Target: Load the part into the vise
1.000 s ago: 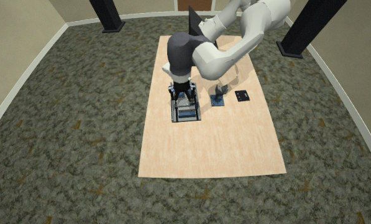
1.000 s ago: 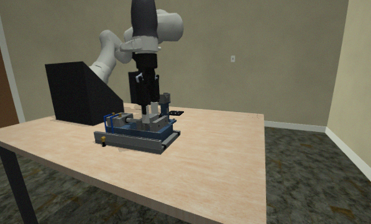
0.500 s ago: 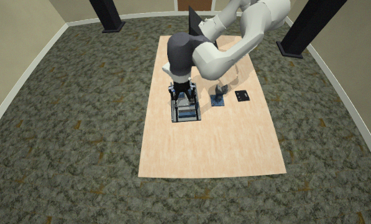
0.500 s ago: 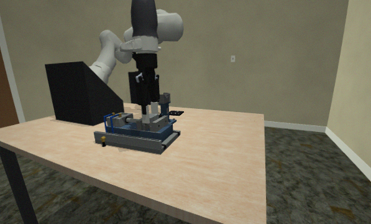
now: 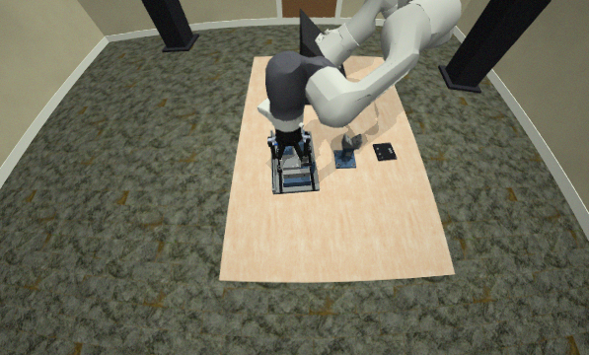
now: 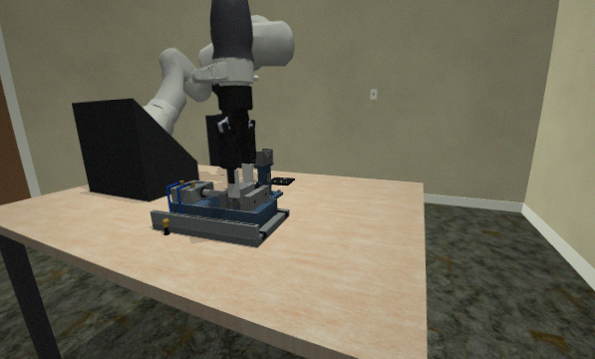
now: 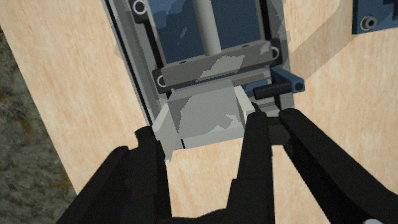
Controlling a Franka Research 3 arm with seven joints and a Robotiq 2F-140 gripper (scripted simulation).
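The grey part is 3 cm below my hand. Also, from my hand: work stop (1 cm behind, 6 cm to the left, 3 cm below); then moving jaw (4 cm behind, 1 cm to the left, 5 cm below); then fixed jaw (3 cm ahead, 2 cm to the left, 5 cm below).
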